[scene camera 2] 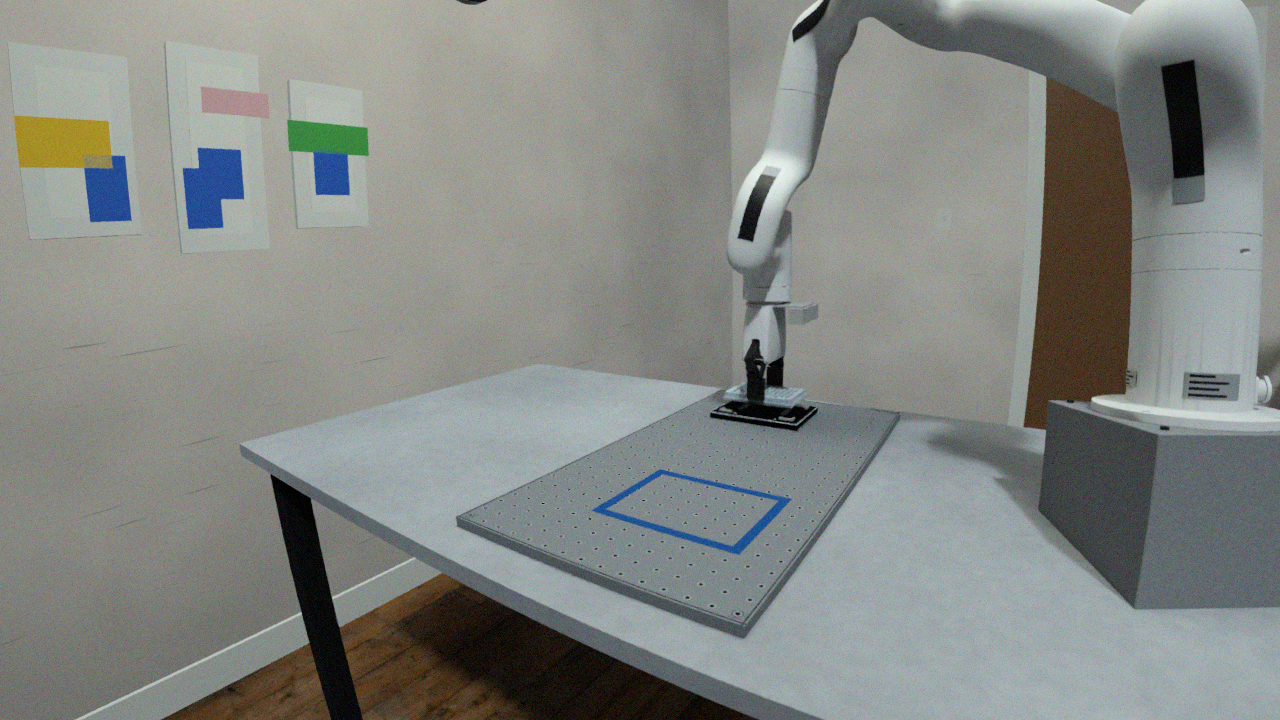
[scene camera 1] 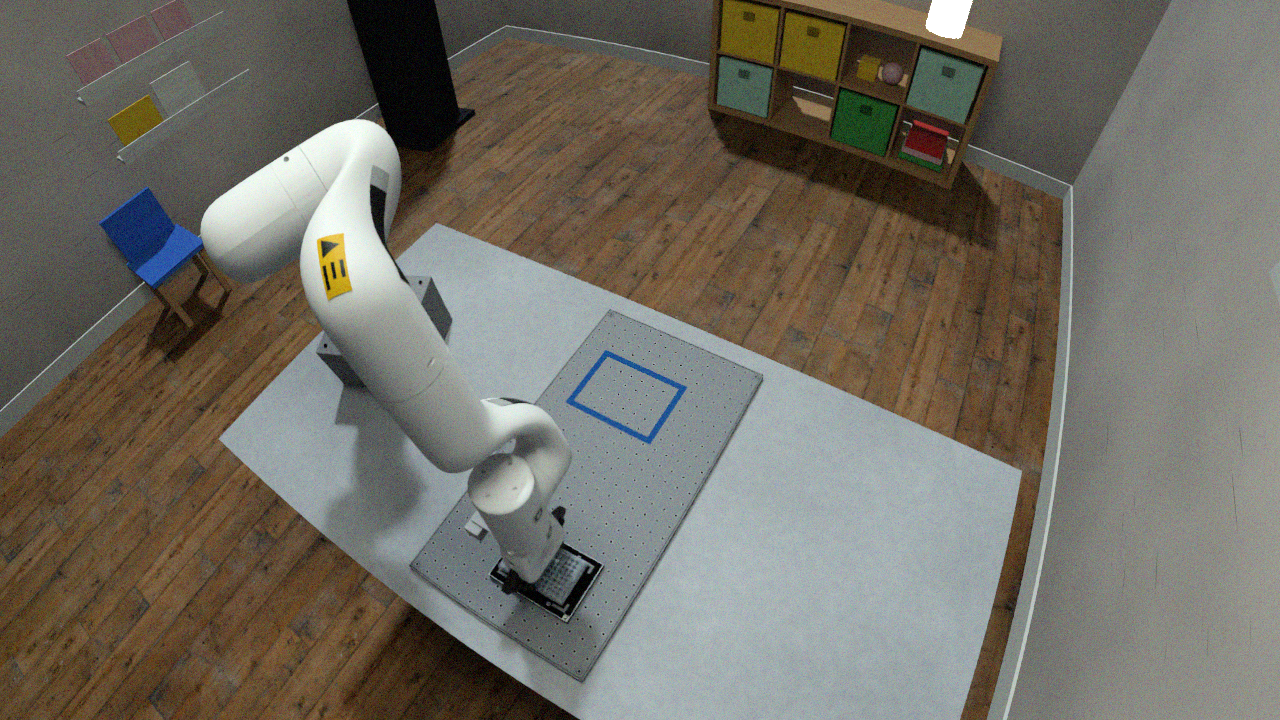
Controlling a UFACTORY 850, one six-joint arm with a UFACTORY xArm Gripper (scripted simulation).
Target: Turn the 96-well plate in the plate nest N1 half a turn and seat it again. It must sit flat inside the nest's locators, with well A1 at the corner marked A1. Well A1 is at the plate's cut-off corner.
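Observation:
A clear 96-well plate is in my sight, and so is a black plate nest N1. I see my gripper too, which scene camera 1 also shows.

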